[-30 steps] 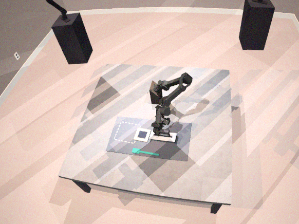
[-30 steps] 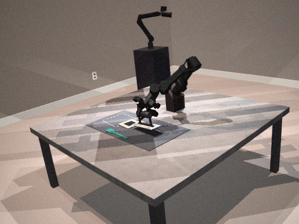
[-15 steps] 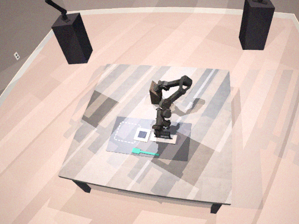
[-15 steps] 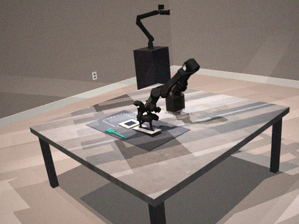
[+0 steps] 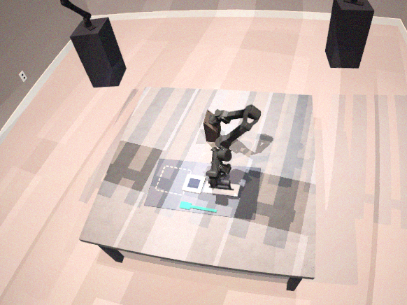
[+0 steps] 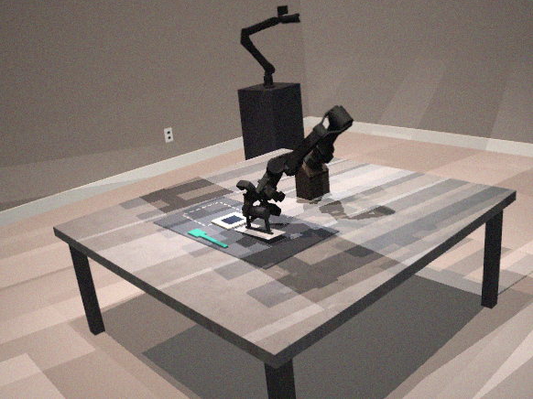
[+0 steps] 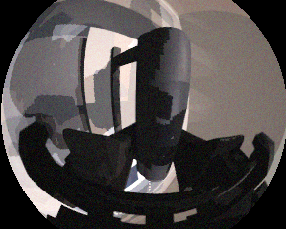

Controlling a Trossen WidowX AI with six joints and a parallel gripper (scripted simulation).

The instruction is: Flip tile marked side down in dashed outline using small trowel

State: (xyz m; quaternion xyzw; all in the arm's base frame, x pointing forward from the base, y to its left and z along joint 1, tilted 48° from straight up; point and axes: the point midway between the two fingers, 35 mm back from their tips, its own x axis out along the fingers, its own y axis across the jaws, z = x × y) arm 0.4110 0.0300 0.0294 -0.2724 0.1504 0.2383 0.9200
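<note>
Now: gripper tip 80 mm to the left of the grey mat, 80 mm above it and 40 mm past it. From my gripper tip the other things lie so: teal trowel 110 mm to the right, 100 mm ahead, 50 mm below; tile 140 mm to the right, 50 mm below, 50 mm behind.
</note>
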